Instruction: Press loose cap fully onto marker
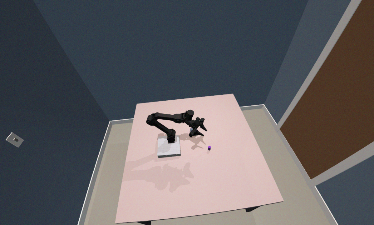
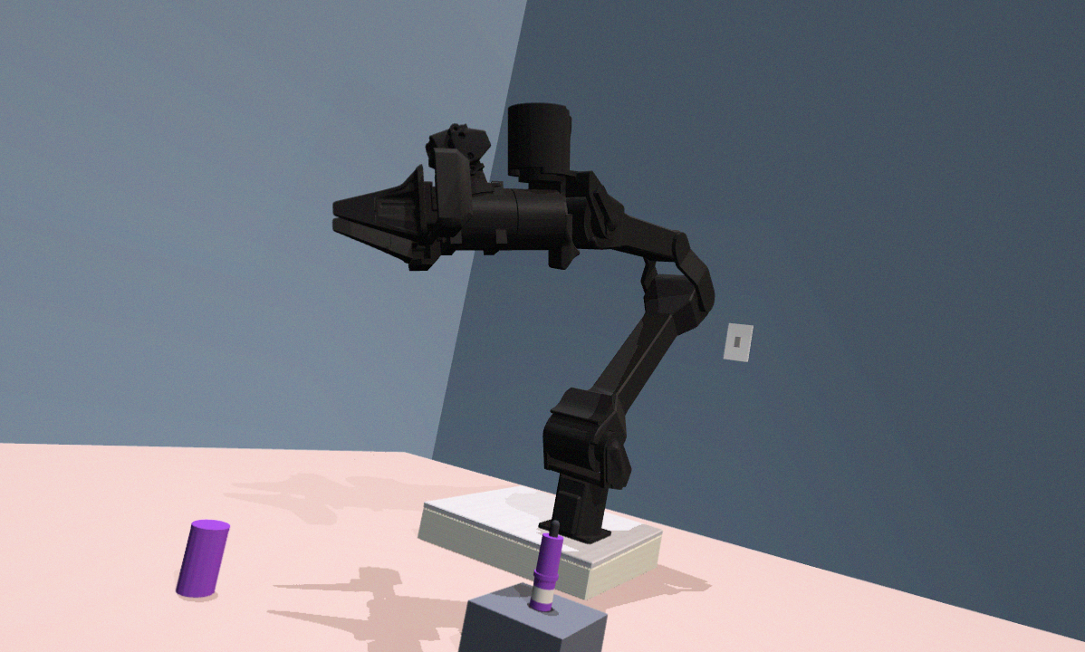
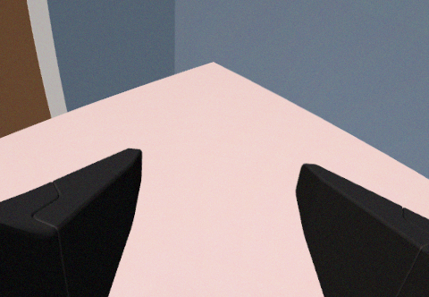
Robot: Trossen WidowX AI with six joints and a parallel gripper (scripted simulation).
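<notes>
My gripper tip is 27 cm above the purple cap, 5 cm short of it and 1 cm to the right of it. Also, from my gripper tip: grey holder block 28 cm below, 23 cm to the left, 6 cm behind; purple marker 23 cm to the left, 23 cm below, 6 cm behind.
</notes>
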